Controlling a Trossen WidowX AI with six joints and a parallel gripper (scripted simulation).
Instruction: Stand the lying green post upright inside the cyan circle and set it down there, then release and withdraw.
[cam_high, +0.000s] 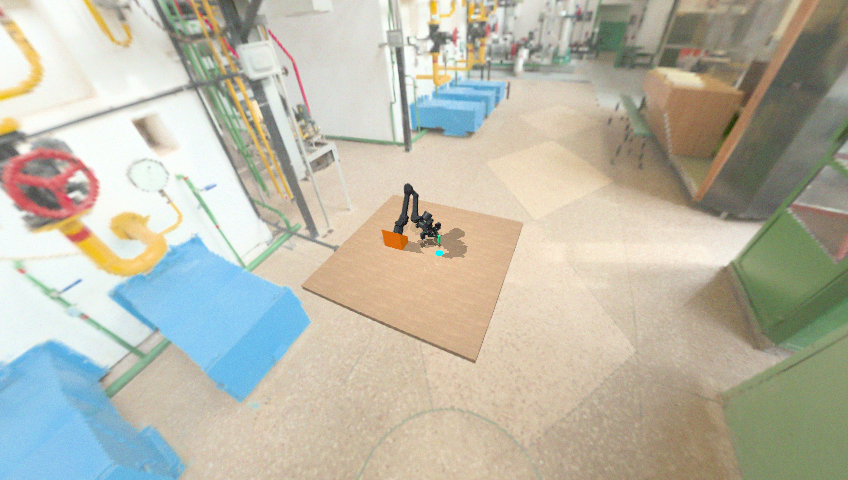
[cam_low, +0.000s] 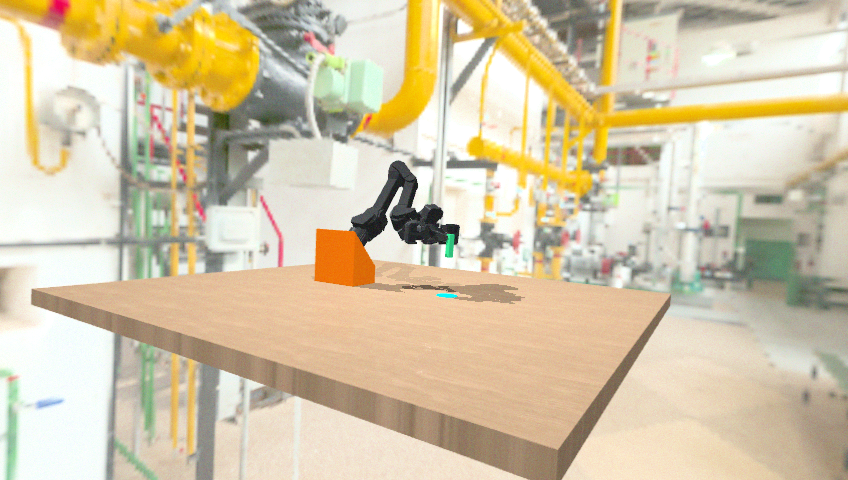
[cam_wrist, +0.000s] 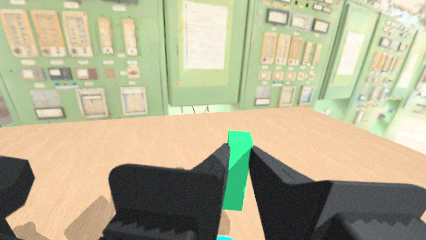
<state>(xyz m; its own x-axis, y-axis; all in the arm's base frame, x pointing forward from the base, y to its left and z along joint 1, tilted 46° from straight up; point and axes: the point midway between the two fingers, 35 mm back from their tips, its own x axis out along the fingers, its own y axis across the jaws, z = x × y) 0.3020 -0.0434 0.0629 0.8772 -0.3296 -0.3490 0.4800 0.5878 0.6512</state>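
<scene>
My gripper tip is 16 cm above the cyan circle. Round my gripper tip: green post: 2 cm below.
</scene>
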